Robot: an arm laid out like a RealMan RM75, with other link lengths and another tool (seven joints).
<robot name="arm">
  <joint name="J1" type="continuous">
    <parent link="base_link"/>
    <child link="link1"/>
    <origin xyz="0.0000 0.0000 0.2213" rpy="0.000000 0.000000 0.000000"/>
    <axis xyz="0 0 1"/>
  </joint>
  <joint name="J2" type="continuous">
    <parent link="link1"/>
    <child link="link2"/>
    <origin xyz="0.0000 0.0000 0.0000" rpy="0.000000 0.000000 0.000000"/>
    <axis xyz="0 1 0"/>
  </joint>
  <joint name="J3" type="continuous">
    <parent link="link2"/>
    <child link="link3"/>
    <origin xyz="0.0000 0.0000 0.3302" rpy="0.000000 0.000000 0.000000"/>
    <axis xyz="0 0 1"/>
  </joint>
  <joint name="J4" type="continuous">
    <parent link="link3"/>
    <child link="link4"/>
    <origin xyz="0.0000 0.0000 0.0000" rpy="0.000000 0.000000 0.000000"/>
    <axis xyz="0 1 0"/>
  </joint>
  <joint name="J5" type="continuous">
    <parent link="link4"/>
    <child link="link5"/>
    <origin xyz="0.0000 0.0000 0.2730" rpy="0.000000 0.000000 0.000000"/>
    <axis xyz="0 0 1"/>
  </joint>
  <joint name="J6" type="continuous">
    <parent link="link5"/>
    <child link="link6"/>
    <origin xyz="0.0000 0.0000 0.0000" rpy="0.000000 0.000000 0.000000"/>
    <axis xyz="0 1 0"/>
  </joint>
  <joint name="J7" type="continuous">
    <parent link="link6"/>
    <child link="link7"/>
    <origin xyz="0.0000 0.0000 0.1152" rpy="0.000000 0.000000 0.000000"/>
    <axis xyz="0 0 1"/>
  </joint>
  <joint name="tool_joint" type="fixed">
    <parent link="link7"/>
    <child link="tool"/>
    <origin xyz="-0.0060 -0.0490 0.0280" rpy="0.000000 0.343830 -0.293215"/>
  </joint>
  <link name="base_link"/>
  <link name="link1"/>
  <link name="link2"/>
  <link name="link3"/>
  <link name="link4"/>
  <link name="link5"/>
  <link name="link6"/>
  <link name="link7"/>
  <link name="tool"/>
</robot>
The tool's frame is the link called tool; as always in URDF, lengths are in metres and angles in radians. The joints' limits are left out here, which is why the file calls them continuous.
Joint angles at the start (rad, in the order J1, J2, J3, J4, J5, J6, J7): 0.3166, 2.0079, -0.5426, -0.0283, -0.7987, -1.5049, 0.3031
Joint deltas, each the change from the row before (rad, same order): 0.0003, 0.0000, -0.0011, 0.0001, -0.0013, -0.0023, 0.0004; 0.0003, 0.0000, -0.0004, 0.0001, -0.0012, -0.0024, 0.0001; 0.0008, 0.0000, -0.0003, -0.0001, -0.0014, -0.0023, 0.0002; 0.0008, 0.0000, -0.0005, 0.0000, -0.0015, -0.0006, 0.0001; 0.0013, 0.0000, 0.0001, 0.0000, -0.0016, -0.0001, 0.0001; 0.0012, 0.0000, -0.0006, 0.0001, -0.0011, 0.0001, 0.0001; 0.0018, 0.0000, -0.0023, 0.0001, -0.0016, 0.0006, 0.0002; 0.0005, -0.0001, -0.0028, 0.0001, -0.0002, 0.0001, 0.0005; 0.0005, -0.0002, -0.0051, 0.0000, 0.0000, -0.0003, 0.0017; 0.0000, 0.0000, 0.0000, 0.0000, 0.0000, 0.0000, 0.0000; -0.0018, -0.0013, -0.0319, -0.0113, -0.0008, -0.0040, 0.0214; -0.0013, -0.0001, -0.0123, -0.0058, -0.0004, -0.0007, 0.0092; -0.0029, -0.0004, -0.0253, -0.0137, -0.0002, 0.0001, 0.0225; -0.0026, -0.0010, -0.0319, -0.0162, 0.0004, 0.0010, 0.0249; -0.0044, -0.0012, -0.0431, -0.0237, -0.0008, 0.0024, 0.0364; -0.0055, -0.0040, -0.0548, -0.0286, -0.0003, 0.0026, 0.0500
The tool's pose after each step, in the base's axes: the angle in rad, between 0 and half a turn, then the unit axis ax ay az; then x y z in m. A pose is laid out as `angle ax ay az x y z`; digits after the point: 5 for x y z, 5 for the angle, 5 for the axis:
1.56925 -0.93885 0.29568 0.17645 0.52502 0.31107 0.03820
1.57000 -0.93919 0.29391 0.17762 0.52451 0.31125 0.03813
1.57088 -0.93957 0.29182 0.17901 0.52384 0.31173 0.03809
1.57250 -0.93992 0.29043 0.17947 0.52337 0.31225 0.03789
1.57395 -0.94019 0.28920 0.17999 0.52284 0.31302 0.03772
1.57566 -0.94047 0.28810 0.18034 0.52236 0.31374 0.03748
1.57943 -0.94103 0.28614 0.18050 0.52158 0.31492 0.03694
1.58220 -0.94138 0.28499 0.18053 0.52124 0.31537 0.03659
1.58702 -0.94183 0.28319 0.18102 0.52073 0.31597 0.03606
1.58702 -0.94183 0.28319 0.18102 0.52073 0.31597 0.03606
1.61548 -0.94414 0.27087 0.18767 0.51836 0.31879 0.03559
1.62671 -0.94488 0.26661 0.19004 0.51755 0.31978 0.03543
1.65067 -0.94578 0.25932 0.19559 0.51615 0.32205 0.03546
1.67989 -0.94725 0.24983 0.20077 0.51408 0.32531 0.03544
1.72197 -0.94877 0.23827 0.20753 0.51122 0.32968 0.03511
1.77780 -0.94981 0.22609 0.21621 0.50780 0.33521 0.03509

